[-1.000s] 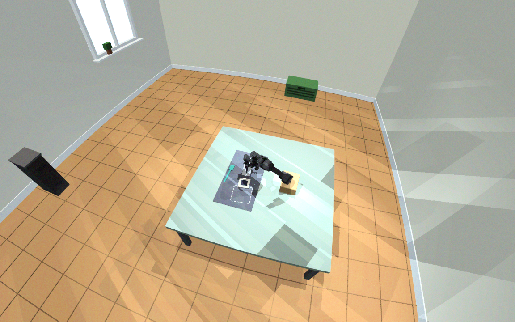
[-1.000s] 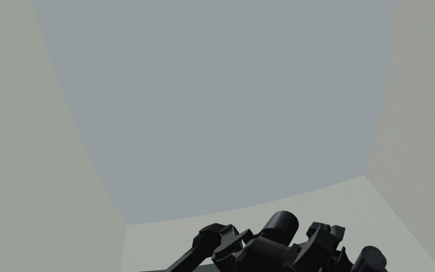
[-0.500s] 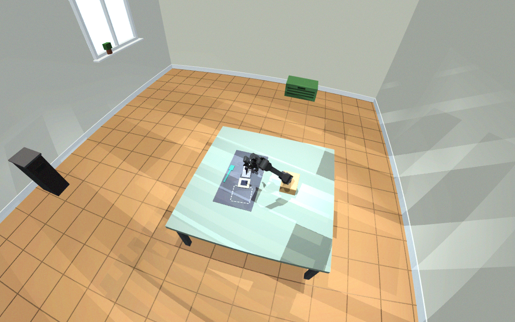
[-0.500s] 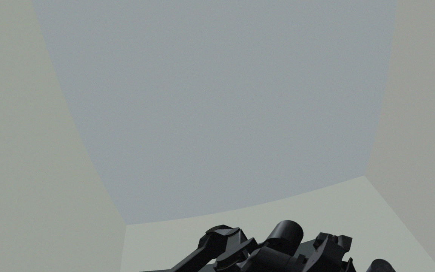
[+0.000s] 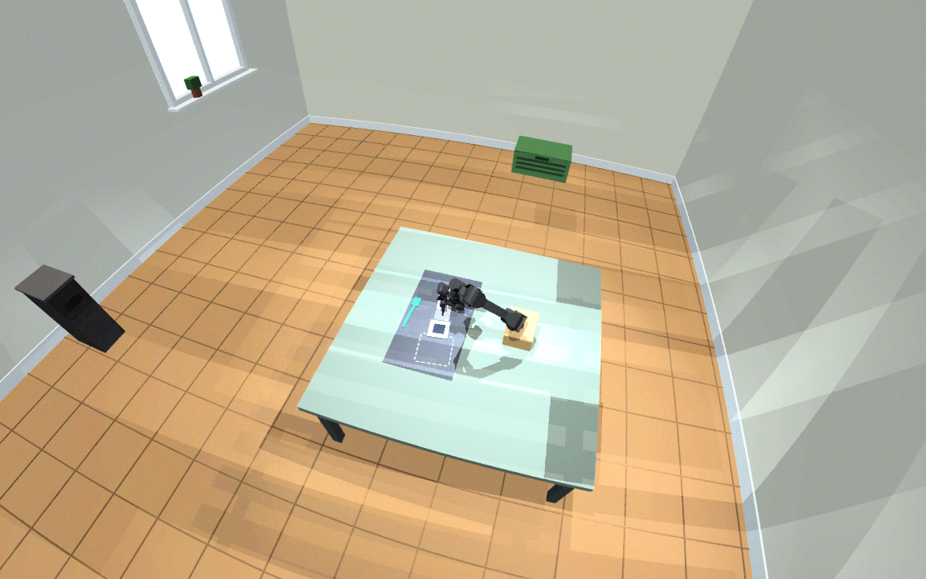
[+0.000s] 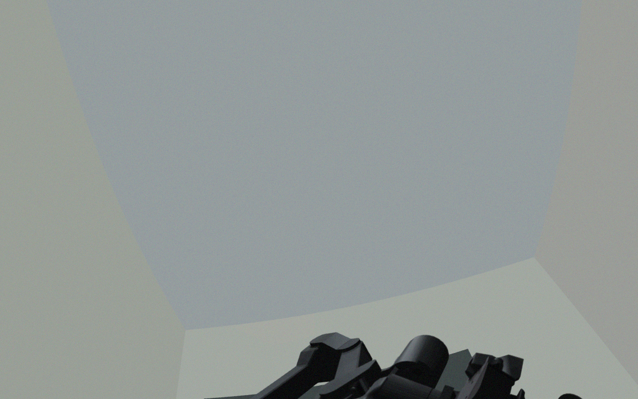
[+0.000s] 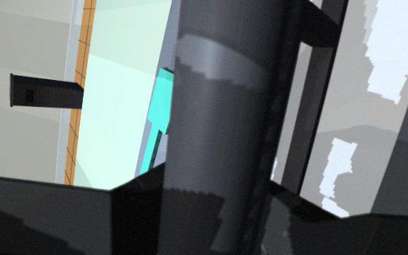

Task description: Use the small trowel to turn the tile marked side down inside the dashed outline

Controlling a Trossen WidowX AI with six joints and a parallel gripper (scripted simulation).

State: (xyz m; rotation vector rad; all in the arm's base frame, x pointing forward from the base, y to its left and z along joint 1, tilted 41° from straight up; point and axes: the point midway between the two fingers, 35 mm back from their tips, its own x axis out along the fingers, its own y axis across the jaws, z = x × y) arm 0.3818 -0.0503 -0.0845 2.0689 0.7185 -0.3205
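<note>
The dark grey mat lies 70 mm to the left of my gripper tip, 70 mm below it and 10 mm behind it. From my gripper tip the other things lie so: trowel (30 mm behind, 10 mm below); then teal tool (130 mm ahead, 50 mm below, 40 mm to the left); then white tile (140 mm to the left, 50 mm below, 30 mm behind).
</note>
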